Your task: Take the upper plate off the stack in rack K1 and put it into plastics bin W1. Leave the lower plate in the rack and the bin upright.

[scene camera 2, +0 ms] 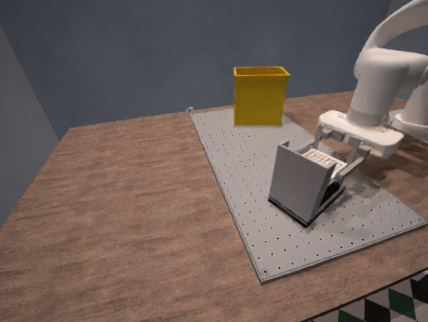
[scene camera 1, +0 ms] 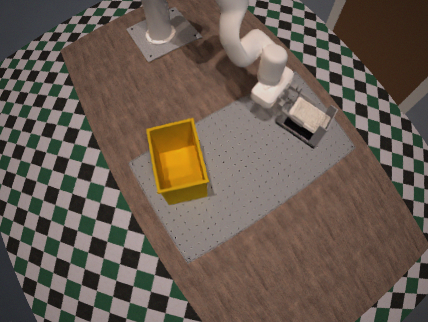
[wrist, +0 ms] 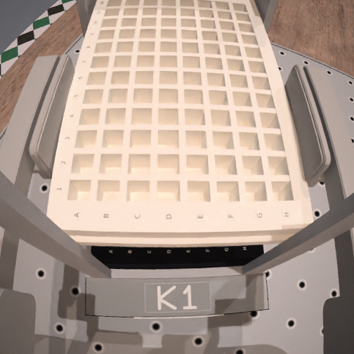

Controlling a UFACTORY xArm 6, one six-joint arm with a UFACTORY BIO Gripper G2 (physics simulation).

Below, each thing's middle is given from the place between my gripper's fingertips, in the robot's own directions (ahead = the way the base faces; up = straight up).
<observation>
I see the black plate (wrist: 220,256) 7 cm below my hand. Also, from my hand: cream plate (scene camera 1: 312,117): 1 cm below; then yellow plastics bin W1 (scene camera 1: 179,170): 1 cm behind, 43 cm to the right.
</observation>
